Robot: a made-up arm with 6 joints. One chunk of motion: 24 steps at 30 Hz.
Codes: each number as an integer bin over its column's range. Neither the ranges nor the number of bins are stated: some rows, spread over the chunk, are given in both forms.
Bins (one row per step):
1: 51 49 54 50 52 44
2: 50 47 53 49 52 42
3: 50 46 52 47 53 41
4: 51 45 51 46 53 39
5: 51 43 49 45 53 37
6: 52 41 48 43 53 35
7: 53 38 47 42 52 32
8: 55 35 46 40 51 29
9: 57 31 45 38 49 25
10: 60 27 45 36 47 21
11: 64 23 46 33 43 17
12: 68 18 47 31 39 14
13: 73 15 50 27 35 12
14: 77 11 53 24 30 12
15: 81 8 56 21 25 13
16: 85 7 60 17 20 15
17: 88 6 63 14 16 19
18: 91 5 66 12 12 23
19: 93 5 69 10 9 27
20: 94 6 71 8 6 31
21: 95 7 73 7 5 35
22: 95 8 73 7 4 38
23: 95 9 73 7 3 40
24: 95 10 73 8 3 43
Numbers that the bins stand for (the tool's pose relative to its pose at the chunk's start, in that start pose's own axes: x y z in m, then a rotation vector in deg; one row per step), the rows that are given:
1: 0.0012 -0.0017 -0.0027 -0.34 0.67 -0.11
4: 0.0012 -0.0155 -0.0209 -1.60 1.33 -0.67
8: 0.0178 -0.0498 -0.0512 -3.47 0.00 -1.78
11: 0.0551 -0.0910 -0.0512 -5.67 -5.33 -3.11
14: 0.1089 -0.1322 -0.0088 -8.48 -14.00 -3.67
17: 0.1544 -0.1494 0.0518 -11.62 -23.33 -2.89
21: 0.1834 -0.1460 0.1124 -13.81 -30.67 -1.11
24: 0.1834 -0.1357 0.1124 -13.49 -32.00 -0.22
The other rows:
2: -0.0029 -0.0086 -0.0088 -0.66 0.67 -0.33
3: -0.0029 -0.0120 -0.0148 -1.28 1.33 -0.44
5: 0.0012 -0.0223 -0.0330 -1.91 1.33 -0.89
6: 0.0054 -0.0292 -0.0391 -2.54 1.33 -1.11
7: 0.0095 -0.0395 -0.0452 -2.85 0.67 -1.44
9: 0.0261 -0.0635 -0.0573 -4.10 -1.33 -2.22
10: 0.0385 -0.0773 -0.0573 -4.73 -2.67 -2.67
12: 0.0716 -0.1082 -0.0452 -6.29 -8.00 -3.44
13: 0.0923 -0.1185 -0.0270 -7.55 -10.67 -3.67
15: 0.1255 -0.1425 0.0094 -9.42 -17.33 -3.56
16: 0.1420 -0.1460 0.0336 -10.68 -20.67 -3.33
18: 0.1669 -0.1528 0.0700 -12.24 -26.00 -2.44
19: 0.1752 -0.1528 0.0882 -12.87 -28.00 -2.00
20: 0.1793 -0.1494 0.1003 -13.49 -30.00 -1.56
22: 0.1834 -0.1425 0.1124 -13.81 -31.33 -0.78
23: 0.1834 -0.1391 0.1124 -13.81 -32.00 -0.56

